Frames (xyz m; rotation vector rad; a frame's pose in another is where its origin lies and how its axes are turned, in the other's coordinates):
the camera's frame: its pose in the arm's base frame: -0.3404 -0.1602 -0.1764 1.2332 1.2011 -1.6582
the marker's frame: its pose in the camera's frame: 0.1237 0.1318 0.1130 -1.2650 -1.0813 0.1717
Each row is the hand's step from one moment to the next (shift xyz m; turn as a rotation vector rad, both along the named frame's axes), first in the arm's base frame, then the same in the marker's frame.
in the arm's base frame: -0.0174 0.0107 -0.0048 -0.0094 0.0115 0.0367
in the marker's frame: -0.0100 0.0024 -0.0183 -0.0337 -0.0182 0.0101
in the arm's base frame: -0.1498 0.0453 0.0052 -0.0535 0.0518 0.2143
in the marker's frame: -0.0805 -0.0387 -0.1286 -0.1849 -0.1161 0.0614
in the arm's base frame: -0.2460 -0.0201 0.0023 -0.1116 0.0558 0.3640
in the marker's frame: -0.0590 -0.1233 -0.2055 -0.2966 -0.2281 0.0898
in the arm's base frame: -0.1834 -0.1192 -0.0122 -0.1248 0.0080 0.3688
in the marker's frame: 0.0410 -0.1538 -0.1506 -0.2684 -0.2689 0.0857
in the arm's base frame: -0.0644 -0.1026 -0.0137 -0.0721 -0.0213 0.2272
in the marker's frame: 0.0647 -0.0892 -0.0520 -0.1447 -0.1812 0.0593
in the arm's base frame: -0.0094 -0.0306 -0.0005 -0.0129 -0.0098 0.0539
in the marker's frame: 0.0200 -0.0244 -0.0053 -0.0296 -0.0443 0.0181
